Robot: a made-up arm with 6 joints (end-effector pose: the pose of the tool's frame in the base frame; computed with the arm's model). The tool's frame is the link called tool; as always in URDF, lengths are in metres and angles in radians. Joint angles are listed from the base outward.
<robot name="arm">
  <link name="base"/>
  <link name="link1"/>
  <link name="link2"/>
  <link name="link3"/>
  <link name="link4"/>
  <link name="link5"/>
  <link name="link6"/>
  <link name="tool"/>
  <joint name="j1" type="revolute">
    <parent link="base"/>
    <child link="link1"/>
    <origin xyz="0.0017 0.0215 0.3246"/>
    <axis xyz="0 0 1"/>
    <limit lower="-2.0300" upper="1.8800" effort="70" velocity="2.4"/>
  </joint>
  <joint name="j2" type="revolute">
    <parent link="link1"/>
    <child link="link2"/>
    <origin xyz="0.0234 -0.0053 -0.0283"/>
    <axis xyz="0.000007 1 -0.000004"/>
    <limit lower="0.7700" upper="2.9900" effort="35" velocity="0.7"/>
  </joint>
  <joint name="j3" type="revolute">
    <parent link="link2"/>
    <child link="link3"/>
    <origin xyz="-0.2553 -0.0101 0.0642"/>
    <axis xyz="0.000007 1 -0.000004"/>
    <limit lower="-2.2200" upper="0.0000" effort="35" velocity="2.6"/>
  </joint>
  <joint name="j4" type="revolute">
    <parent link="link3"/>
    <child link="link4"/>
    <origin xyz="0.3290 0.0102 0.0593"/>
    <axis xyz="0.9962 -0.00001 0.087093"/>
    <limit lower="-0.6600" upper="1.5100" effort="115" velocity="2.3"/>
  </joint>
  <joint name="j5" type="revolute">
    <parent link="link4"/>
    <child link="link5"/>
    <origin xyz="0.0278 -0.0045 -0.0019"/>
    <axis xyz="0.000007 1 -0.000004"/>
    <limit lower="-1.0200" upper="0.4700" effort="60" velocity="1.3"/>
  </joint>
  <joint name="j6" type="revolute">
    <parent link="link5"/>
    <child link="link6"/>
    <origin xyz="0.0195 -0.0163 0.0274"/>
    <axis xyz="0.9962 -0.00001 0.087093"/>
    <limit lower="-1.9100" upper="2.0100" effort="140" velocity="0.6"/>
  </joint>
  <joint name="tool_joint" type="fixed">
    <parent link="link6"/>
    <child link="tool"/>
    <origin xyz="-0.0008 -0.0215 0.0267" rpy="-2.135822 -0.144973 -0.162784"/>
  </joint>
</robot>
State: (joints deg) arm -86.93 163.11 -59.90 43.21 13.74 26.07
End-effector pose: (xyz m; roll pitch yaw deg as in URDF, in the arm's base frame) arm -0.0479 -0.2277 -0.0819 118.50 64.21 86.73
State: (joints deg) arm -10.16 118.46 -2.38 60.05 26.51 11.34
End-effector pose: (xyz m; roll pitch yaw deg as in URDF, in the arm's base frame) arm 0.0514 -0.0410 0.1133 105.89 44.93 146.85
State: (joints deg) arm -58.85 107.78 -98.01 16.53 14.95 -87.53
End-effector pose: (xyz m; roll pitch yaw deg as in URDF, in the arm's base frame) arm 0.2832 -0.4651 0.5532 166.48 9.24 -54.36
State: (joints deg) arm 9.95 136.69 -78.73 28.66 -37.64 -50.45
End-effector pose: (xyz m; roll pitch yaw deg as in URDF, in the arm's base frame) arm 0.5200 0.0671 0.1954 -157.68 10.09 -13.99
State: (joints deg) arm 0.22 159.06 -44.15 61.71 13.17 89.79
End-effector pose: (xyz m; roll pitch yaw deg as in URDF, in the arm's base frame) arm 0.1425 -0.0008 -0.0288 -179.00 52.04 150.30
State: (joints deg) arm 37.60 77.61 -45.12 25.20 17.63 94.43
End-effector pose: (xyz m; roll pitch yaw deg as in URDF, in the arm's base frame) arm 0.3228 0.2150 0.3847 5.29 52.49 52.04
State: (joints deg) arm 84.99 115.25 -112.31 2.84 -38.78 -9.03
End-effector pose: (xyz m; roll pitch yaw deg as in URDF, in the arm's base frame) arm 0.0936 0.5467 0.5940 -120.29 -44.36 70.18
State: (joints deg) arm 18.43 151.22 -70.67 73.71 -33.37 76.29
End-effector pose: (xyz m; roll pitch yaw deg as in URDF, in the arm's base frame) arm 0.3525 0.0996 -0.0027 -28.41 59.95 -41.45
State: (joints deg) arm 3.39 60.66 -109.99 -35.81 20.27 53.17
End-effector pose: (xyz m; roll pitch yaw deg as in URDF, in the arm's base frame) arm 0.1285 -0.0148 0.9092 -88.52 -34.81 -23.16
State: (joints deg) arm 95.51 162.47 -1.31 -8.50 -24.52 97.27
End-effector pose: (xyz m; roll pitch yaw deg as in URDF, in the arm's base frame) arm 0.0541 -0.0188 0.1184 145.77 38.92 -84.52
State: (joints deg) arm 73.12 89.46 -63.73 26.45 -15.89 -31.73
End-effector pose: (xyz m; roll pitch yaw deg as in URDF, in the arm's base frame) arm 0.1852 0.4399 0.4902 -131.03 1.85 57.32
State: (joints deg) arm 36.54 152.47 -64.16 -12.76 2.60 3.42
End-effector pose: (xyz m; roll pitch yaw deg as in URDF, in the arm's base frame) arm 0.3524 0.2341 -0.0162 -178.11 77.19 -9.10
